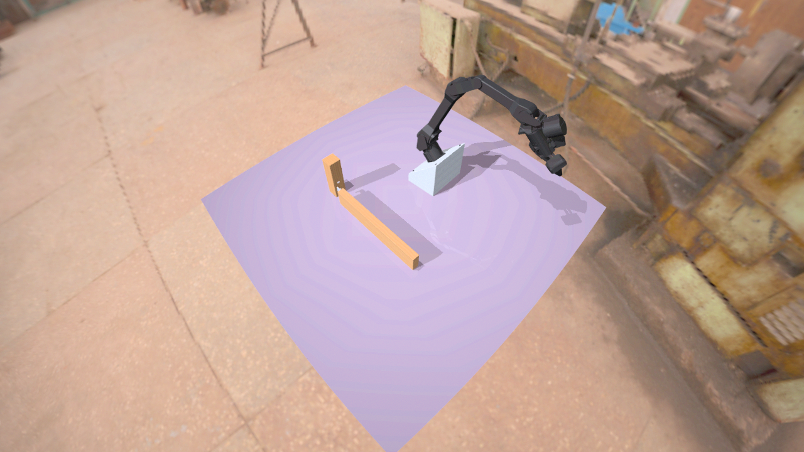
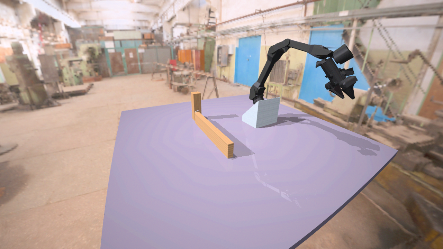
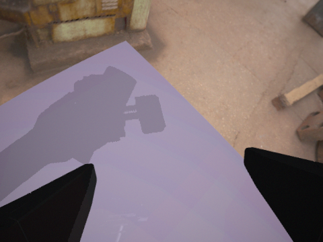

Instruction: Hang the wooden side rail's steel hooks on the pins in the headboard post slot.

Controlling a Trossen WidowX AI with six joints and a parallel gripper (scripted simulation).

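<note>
Right now my gripper tip is 590 mm short of the wooden headboard post, 580 mm to the left of it and 170 mm above it.
</note>
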